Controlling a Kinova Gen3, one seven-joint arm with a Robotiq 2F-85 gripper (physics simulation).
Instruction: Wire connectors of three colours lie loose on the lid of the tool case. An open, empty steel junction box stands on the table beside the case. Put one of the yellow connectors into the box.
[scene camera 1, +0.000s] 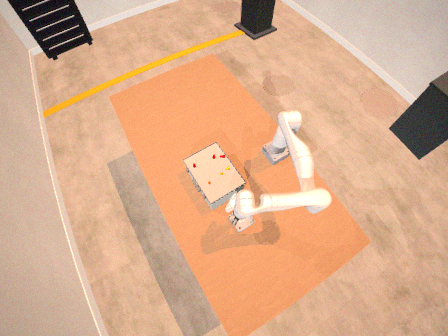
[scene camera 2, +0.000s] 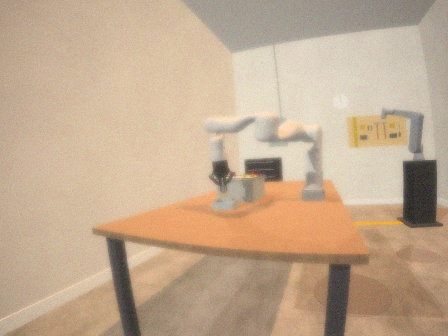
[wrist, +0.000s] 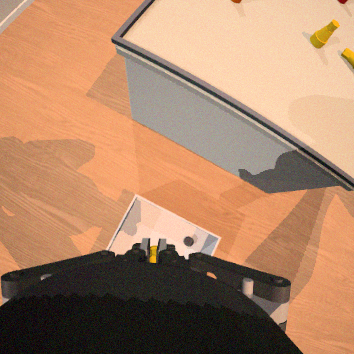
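Pixels of known places: gripper, fingertip midpoint: (scene camera 2: 224, 192) (wrist: 153, 248); arm's base, link origin: (scene camera 1: 277, 148) (scene camera 2: 313, 187).
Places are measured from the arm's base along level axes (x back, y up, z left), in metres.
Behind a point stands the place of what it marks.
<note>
My gripper (scene camera 2: 223, 190) {z 0.185, x -0.441, y 0.013 m} (wrist: 153, 248) {z 0.185, x -0.441, y 0.013 m} is shut on a yellow connector (wrist: 153, 255) {z 0.188, x -0.441, y 0.024 m}, low over the steel junction box (scene camera 1: 242, 225) {z 0.227, x -0.442, y -0.058 m} (scene camera 2: 224, 205) {z 0.253, x -0.421, y -0.037 m} (wrist: 157, 220) {z 0.165, x -0.441, y -0.058 m}. In scene camera 1 the arm hides the fingers. In the wrist view the gripper hides the box's near part. The tool case (scene camera 1: 205, 172) {z -0.096, x -0.448, y 0.069 m} (scene camera 2: 252, 189) {z 0.075, x -0.320, y 0.012 m} (wrist: 190, 130) {z 0.066, x -0.451, y -0.005 m} stands beside the box. On its lid lie two more yellow connectors, one (scene camera 1: 222, 173) {z -0.032, x -0.383, y 0.084 m} (wrist: 325, 34) {z -0.032, x -0.384, y 0.083 m} near the other (scene camera 1: 228, 168) {z -0.037, x -0.339, y 0.081 m} (wrist: 349, 57) {z -0.040, x -0.347, y 0.075 m}, an orange connector (scene camera 1: 209, 183) {z -0.028, x -0.469, y 0.079 m} (wrist: 236, 1) {z -0.027, x -0.464, y 0.071 m} and red connectors (scene camera 1: 194, 165) {z -0.159, x -0.475, y 0.084 m} (scene camera 1: 214, 156) {z -0.140, x -0.357, y 0.084 m} (scene camera 1: 222, 156) {z -0.116, x -0.320, y 0.079 m}.
The tool case's side wall rises close to the box, higher than the box's rim. My arm's base (scene camera 1: 276, 153) {z 0.029, x -0.036, y 0.019 m} (scene camera 2: 313, 193) {z 0.061, x -0.007, y -0.021 m} stands on the orange-brown table (scene camera 1: 165, 100) {z -0.795, x -0.329, y -0.059 m} (scene camera 2: 240, 240) {z 0.652, x -0.251, y -0.059 m}. A second arm (scene camera 2: 415, 132) on a black pedestal (scene camera 2: 420, 192) stands far off beyond the table.
</note>
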